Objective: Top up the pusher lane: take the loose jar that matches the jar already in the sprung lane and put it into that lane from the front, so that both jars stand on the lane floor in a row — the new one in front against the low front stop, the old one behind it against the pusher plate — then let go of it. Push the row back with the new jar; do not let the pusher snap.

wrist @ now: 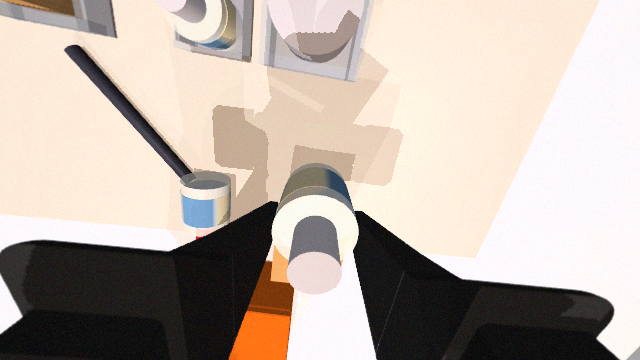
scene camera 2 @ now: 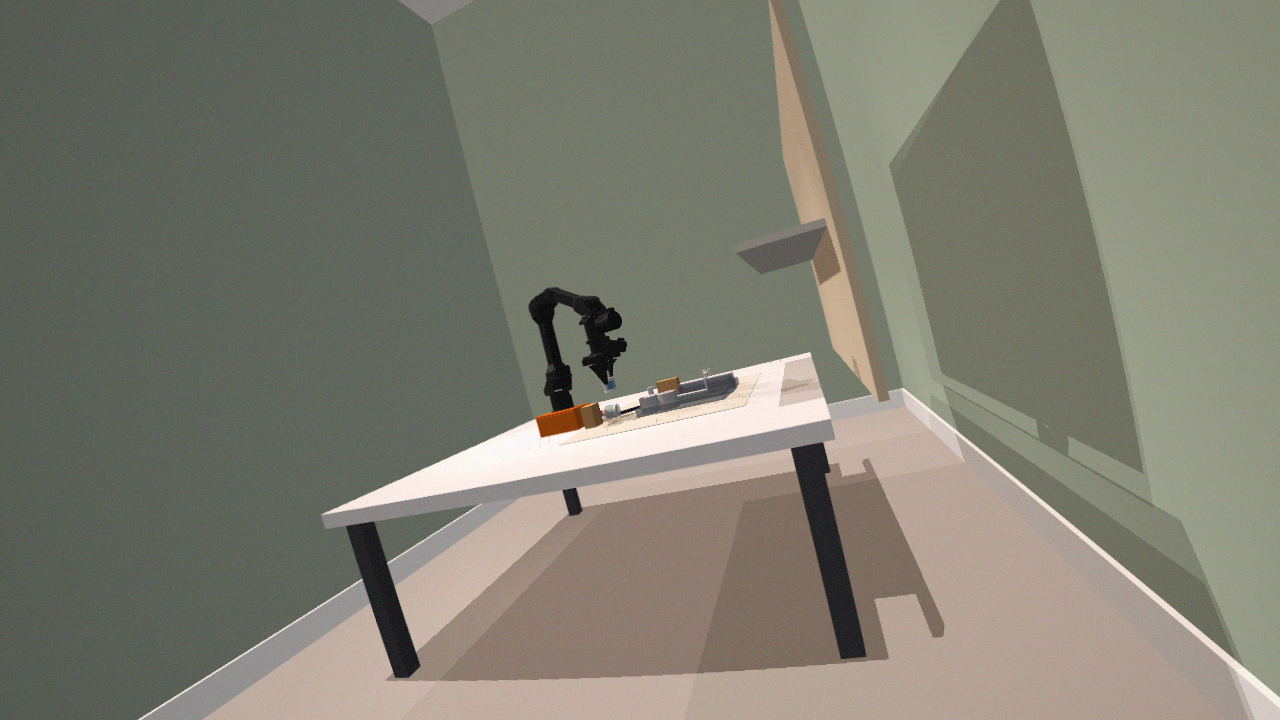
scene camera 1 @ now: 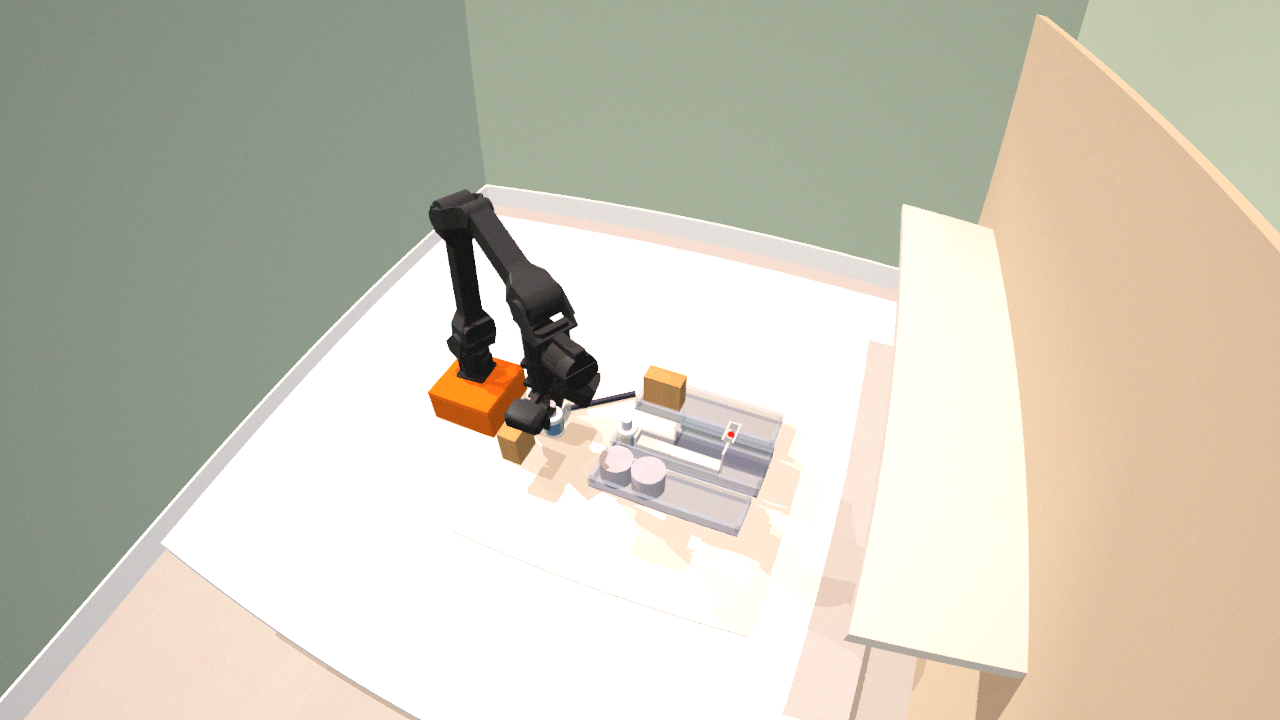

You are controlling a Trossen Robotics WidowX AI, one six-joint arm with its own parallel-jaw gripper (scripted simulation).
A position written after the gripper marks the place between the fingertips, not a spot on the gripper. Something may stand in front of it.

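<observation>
Gripper in the wrist view [315,214], in scene camera 2 [608,383], in scene camera 1 [552,420].
</observation>
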